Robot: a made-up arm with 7 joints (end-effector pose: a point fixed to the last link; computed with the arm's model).
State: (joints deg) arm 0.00 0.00 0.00 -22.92 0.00 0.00 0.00
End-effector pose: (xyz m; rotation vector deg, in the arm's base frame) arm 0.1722 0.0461 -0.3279 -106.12 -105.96 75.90
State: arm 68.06 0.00 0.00 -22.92 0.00 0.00 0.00
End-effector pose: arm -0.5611 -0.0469 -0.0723 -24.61 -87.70 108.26
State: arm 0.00 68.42 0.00 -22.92 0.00 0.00 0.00
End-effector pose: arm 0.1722 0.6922 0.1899 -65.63 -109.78 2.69
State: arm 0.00 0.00 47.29 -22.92 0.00 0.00 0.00
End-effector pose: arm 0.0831 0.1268 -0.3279 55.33 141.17 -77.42
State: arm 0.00 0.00 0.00 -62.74 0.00 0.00 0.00
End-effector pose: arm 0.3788 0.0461 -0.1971 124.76 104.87 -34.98
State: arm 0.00 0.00 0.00 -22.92 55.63 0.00 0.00
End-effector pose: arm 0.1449 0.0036 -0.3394 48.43 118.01 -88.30
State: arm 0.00 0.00 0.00 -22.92 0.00 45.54 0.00
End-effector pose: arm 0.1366 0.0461 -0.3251 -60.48 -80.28 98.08
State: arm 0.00 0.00 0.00 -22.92 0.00 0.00 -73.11
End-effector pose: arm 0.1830 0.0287 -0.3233 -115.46 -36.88 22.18
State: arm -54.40 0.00 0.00 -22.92 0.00 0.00 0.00
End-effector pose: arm 0.6553 -0.0969 0.0650 143.32 85.05 -19.15
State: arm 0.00 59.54 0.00 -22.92 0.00 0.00 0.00
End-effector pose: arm 0.1722 0.6504 0.0839 -71.47 -111.11 11.38
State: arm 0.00 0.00 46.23 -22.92 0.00 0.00 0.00
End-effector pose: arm 0.0857 0.1259 -0.3279 56.77 141.00 -77.74
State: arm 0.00 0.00 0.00 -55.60 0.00 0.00 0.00
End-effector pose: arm 0.3493 0.0461 -0.2307 125.17 108.33 -43.67
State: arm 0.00 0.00 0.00 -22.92 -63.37 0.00 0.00
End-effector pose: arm 0.2258 0.0416 -0.3052 -116.50 -45.89 29.06
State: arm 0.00 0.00 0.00 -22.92 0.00 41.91 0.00
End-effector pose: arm 0.1393 0.0461 -0.3264 -64.09 -82.53 96.93
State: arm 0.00 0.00 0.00 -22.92 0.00 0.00 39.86
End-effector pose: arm 0.1612 0.0460 -0.3326 67.93 121.25 -89.74
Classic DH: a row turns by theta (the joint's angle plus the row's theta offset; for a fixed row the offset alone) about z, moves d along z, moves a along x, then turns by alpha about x. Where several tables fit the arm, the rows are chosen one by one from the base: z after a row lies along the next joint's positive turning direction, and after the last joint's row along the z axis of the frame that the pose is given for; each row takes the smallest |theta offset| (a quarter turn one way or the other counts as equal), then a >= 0, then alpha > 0; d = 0 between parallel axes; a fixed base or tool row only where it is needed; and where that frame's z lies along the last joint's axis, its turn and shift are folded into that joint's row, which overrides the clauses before.
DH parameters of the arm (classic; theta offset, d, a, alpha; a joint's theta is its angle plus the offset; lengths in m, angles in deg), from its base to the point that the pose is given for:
base (fixed): 0 0.3779 0.007 -70
joint 1: -90 -0.0013 0.0306 -90
joint 2: 70 0.0285 0.0037 90
joint 3: 90 -0.3836 0.0595 -90
joint 4: 0 0.0121 -0.0399 90
joint 5: 0 -0.3069 -0.0218 -90
joint 6: 0 0.0328 -0.0095 90
joint 7: -63.38 -0.0494 -0.0122 105.02
tool (fixed): -160.29 -0.0131 0 0

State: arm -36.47 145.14 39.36 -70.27 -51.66 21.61 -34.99
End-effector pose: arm -0.1059 0.0342 1.0567 64.47 -66.82 -73.89
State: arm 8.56 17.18 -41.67 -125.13 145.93 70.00 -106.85
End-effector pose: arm 0.2264 -0.1832 0.1124 102.02 -52.87 -15.74
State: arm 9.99 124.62 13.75 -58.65 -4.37 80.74 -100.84
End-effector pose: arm 0.3424 0.4747 0.8022 20.62 -28.91 28.95
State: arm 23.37 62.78 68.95 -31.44 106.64 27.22 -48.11
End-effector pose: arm -0.0309 0.7048 0.1998 42.35 127.00 0.54
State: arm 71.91 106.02 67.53 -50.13 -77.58 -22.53 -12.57
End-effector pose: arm 0.3334 0.5952 0.5618 -29.12 6.52 -25.35
